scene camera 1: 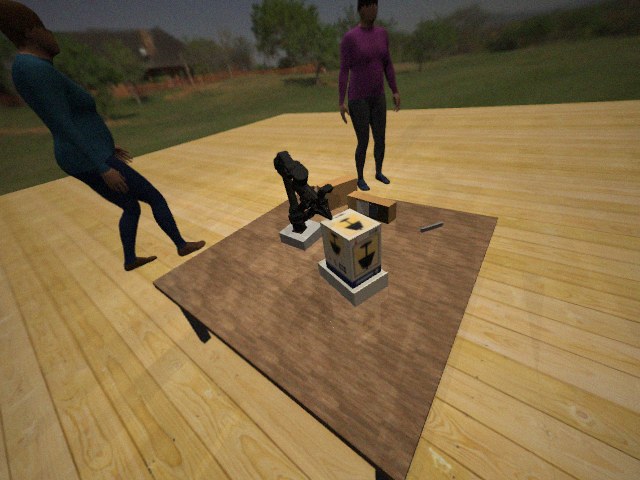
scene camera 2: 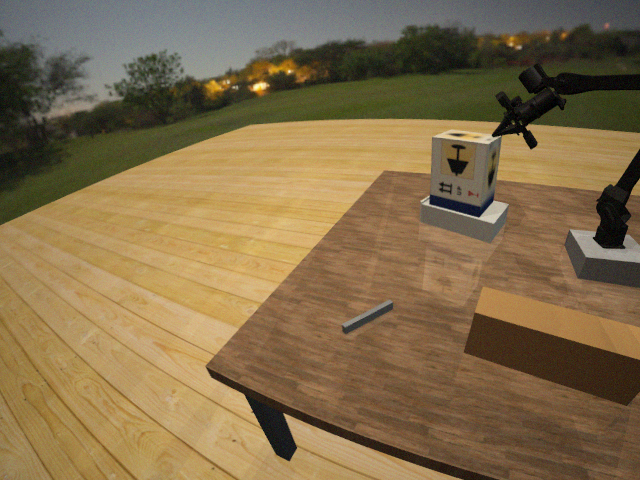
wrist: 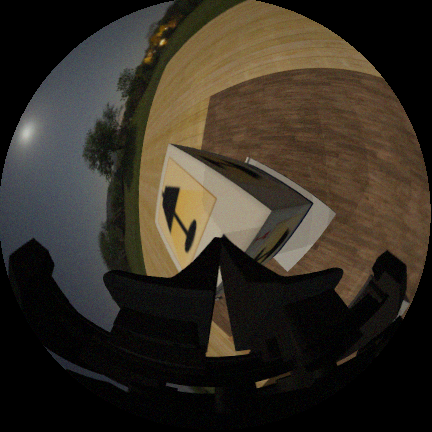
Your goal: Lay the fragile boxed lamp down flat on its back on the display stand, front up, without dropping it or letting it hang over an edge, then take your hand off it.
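Seen in the pictures: gripper, fingertip midpoint: (scene camera 1: 331,219) (scene camera 2: 492,136) (wrist: 218,242); arm's base at its link origin: (scene camera 1: 299,229) (scene camera 2: 608,243).
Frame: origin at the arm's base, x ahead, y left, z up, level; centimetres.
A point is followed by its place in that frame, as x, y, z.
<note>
The boxed lamp (scene camera 1: 353,248) {45.1, -30.9, 18.9} (scene camera 2: 462,173) {41.9, -14.0, 13.1} (wrist: 235,220) {31.3, -23.1, 23.0}, a white box with lamp pictures and a dark blue band at its bottom, stands upright on the display stand (scene camera 1: 355,295) {46.1, -34.4, -0.5} (scene camera 2: 454,222) {43.0, -13.2, -3.0} (wrist: 305,240) {29.3, -15.9, 0.3}, a low pale grey block. Lamp pictures show on its top and on the side faces in view. My gripper (scene camera 1: 329,217) {32.5, -21.2, 23.3} (scene camera 2: 494,135) {32.5, -21.2, 23.3} (wrist: 218,242) {32.5, -21.2, 23.3} is shut and empty. Its fingertips are at the top edge of the box, on the side toward the arm's base; whether they touch it I cannot tell. Which face is the front I cannot tell.
The arm's grey base block (scene camera 1: 300,237) {4.2, -6.2, -0.6} (scene camera 2: 604,268) {4.9, 9.3, -2.3} stands beside the stand. Brown cartons (scene camera 1: 379,204) {35.5, 30.8, 4.2} (scene camera 2: 553,341) {30.5, 40.5, 3.1} stand behind it in the first scene view. A thin grey bar (scene camera 1: 431,227) {64.1, 28.9, -5.1} (scene camera 2: 368,316) {64.0, 30.6, -4.7} lies on the table (scene camera 1: 289,310) {22.2, -46.0, -6.6} (scene camera 2: 310,356) {73.6, 42.2, -6.6}. Two people stand beyond the table.
</note>
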